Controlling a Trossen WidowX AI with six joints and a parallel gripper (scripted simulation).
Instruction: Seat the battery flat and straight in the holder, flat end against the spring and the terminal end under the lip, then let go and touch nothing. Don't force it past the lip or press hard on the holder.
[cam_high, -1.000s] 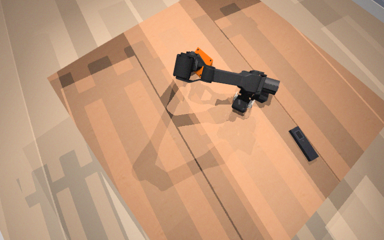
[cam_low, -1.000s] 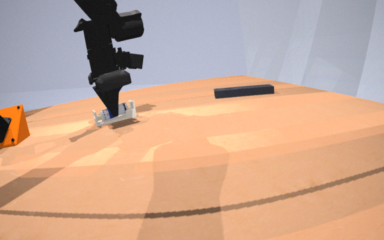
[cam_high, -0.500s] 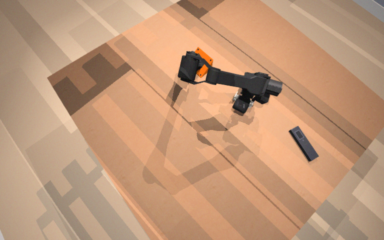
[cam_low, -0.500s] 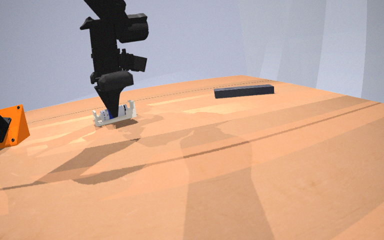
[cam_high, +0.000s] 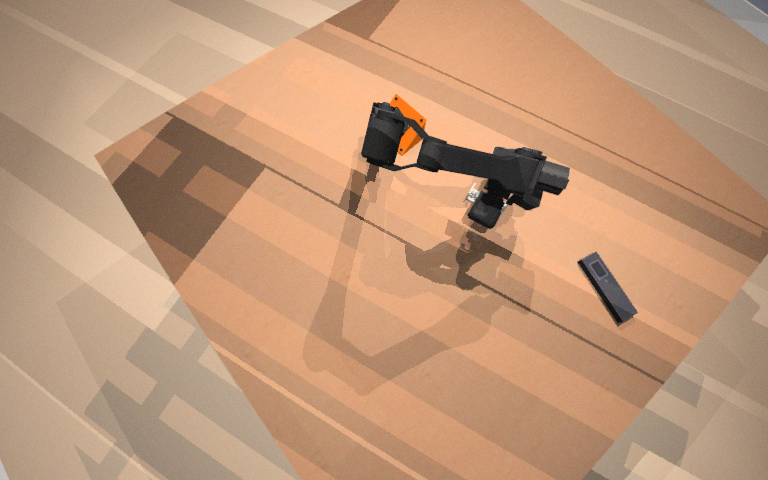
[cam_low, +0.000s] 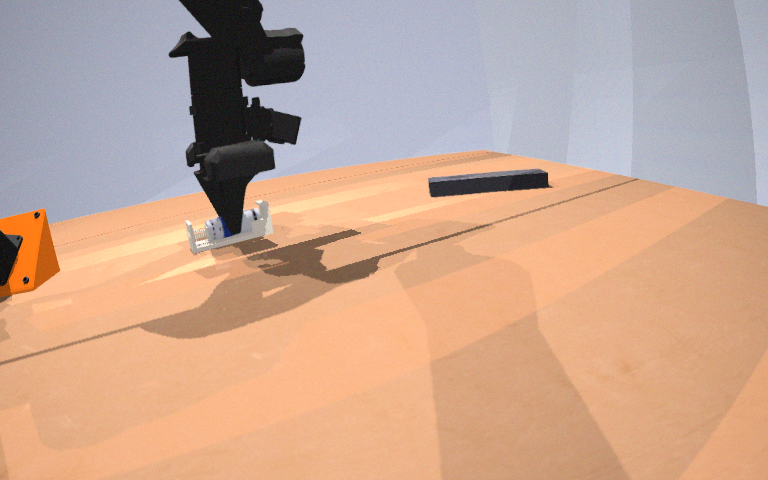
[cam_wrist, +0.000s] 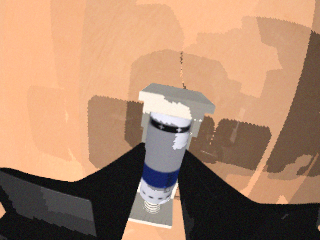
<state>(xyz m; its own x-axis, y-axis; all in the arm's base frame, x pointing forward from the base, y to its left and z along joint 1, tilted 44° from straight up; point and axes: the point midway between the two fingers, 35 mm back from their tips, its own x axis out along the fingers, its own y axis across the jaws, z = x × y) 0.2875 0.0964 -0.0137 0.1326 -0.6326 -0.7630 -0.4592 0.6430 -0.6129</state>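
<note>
My gripper tip is now 1 cm below the battery. From my gripper tip the other things lie so: black bar: 32 cm ahead, 10 cm to the left, 1 cm above.
</note>
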